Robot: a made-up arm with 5 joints.
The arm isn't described. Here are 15 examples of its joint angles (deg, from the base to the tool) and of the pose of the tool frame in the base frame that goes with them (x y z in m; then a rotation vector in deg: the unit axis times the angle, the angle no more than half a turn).
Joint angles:
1: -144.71 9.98 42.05 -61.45 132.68
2: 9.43 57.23 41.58 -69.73 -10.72
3: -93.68 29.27 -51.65 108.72 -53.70
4: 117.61 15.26 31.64 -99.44 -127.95
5: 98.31 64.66 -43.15 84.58 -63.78
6: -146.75 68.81 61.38 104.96 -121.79
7: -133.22 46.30 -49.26 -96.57 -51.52
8: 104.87 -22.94 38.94 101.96 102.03
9: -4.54 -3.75 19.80 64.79 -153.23
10: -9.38 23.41 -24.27 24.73 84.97
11: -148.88 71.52 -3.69 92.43 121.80
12: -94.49 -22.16 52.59 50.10 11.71
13: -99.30 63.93 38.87 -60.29 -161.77
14: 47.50 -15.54 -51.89 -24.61 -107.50
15: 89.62 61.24 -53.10 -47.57 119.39
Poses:
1: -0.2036 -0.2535 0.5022 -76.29 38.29 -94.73
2: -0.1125 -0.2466 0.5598 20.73 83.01 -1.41
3: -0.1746 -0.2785 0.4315 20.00 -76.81 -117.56
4: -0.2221 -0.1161 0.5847 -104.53 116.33 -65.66
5: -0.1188 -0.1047 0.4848 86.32 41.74 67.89
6: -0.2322 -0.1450 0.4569 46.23 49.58 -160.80
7: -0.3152 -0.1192 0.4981 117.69 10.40 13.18
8: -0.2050 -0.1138 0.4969 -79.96 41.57 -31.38
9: -0.1153 -0.1963 0.4984 -16.84 88.05 -19.35
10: -0.0867 -0.2478 0.4856 28.45 -103.26 -56.33
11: -0.2513 -0.1288 0.4835 138.59 0.50 -15.47
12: -0.1605 -0.2455 0.4519 -70.37 18.38 -27.38
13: -0.2515 -0.2650 0.5302 -116.02 -61.49 -81.50
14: -0.0852 -0.2058 0.5609 -54.98 122.32 64.01
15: -0.0317 -0.1253 0.4852 102.31 12.96 8.28
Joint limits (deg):
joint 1: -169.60..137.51
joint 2: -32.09..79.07
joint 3: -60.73..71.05
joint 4: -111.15..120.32
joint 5: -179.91..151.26
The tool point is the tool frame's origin. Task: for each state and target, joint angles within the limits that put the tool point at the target. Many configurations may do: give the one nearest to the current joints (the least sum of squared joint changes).
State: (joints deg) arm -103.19 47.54 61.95 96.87 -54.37
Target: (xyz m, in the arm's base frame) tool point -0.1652 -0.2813 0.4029
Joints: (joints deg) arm -57.17 78.02 48.88 103.00 -53.33
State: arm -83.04 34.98 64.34 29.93 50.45
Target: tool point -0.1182 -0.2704 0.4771
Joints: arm -52.53 28.36 58.71 56.68 75.10
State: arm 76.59 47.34 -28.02 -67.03 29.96
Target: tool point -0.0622 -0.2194 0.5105
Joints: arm 59.62 44.01 -24.47 -49.72 30.21
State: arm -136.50 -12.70 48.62 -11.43 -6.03
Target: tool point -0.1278 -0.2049 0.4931
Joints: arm -113.84 -7.85 38.19 -15.88 -19.71
